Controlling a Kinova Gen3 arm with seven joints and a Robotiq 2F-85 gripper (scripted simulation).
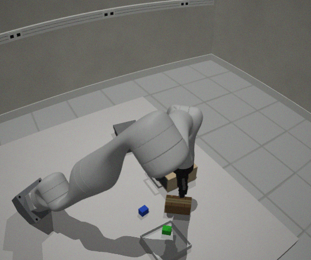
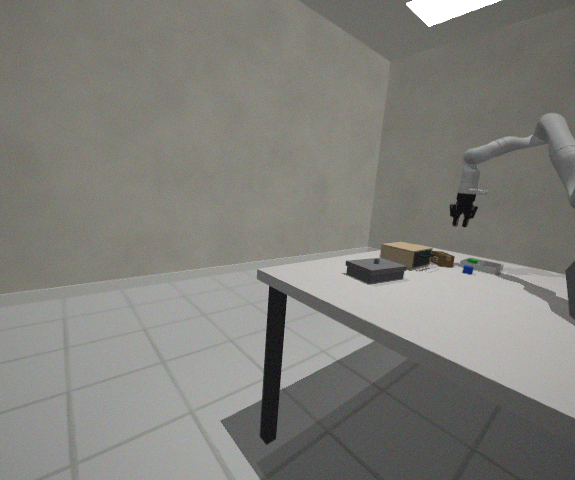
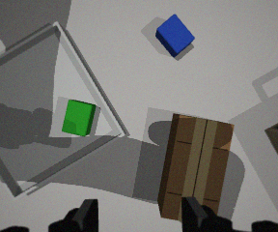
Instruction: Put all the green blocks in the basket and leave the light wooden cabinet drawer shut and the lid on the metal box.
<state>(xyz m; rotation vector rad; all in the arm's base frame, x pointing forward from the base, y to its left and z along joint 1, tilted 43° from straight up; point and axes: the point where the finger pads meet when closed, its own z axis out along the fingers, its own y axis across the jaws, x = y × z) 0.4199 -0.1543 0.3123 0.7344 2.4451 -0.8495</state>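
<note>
The knobbed lid is 53 cm to the left of my hand, 17 cm ahead of it and 16 cm below it. Round my hand: grey basket: 19 cm below, 11 cm behind, 5 cm to the right; then red block: 19 cm below, 6 cm ahead, 2 cm to the left; then darker brown wooden box: 17 cm below, 4 cm to the left, 4 cm ahead.
</note>
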